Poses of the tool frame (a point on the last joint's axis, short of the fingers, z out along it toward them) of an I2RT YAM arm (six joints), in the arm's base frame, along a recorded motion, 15 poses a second.
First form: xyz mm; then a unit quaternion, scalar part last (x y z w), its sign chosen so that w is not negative.
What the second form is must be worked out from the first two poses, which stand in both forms.
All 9 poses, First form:
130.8 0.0 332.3 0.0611 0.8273 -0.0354 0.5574
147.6 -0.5 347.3 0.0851 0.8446 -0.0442 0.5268
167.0 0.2 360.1 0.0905 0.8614 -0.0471 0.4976
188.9 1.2 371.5 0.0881 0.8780 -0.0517 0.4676
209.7 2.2 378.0 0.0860 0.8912 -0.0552 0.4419
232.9 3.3 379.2 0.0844 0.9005 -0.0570 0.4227
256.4 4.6 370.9 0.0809 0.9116 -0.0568 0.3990
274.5 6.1 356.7 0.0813 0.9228 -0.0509 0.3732
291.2 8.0 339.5 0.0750 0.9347 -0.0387 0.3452
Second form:
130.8 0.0 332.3 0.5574 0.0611 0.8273 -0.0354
147.6 -0.5 347.3 0.5268 0.0851 0.8446 -0.0442
167.0 0.2 360.1 0.4976 0.0905 0.8614 -0.0471
188.9 1.2 371.5 0.4676 0.0881 0.8780 -0.0517
209.7 2.2 378.0 0.4419 0.0860 0.8912 -0.0552
232.9 3.3 379.2 0.4227 0.0844 0.9005 -0.0570
256.4 4.6 370.9 0.3990 0.0809 0.9116 -0.0568
274.5 6.1 356.7 0.3732 0.0813 0.9228 -0.0509
291.2 8.0 339.5 0.3452 0.0750 0.9347 -0.0387

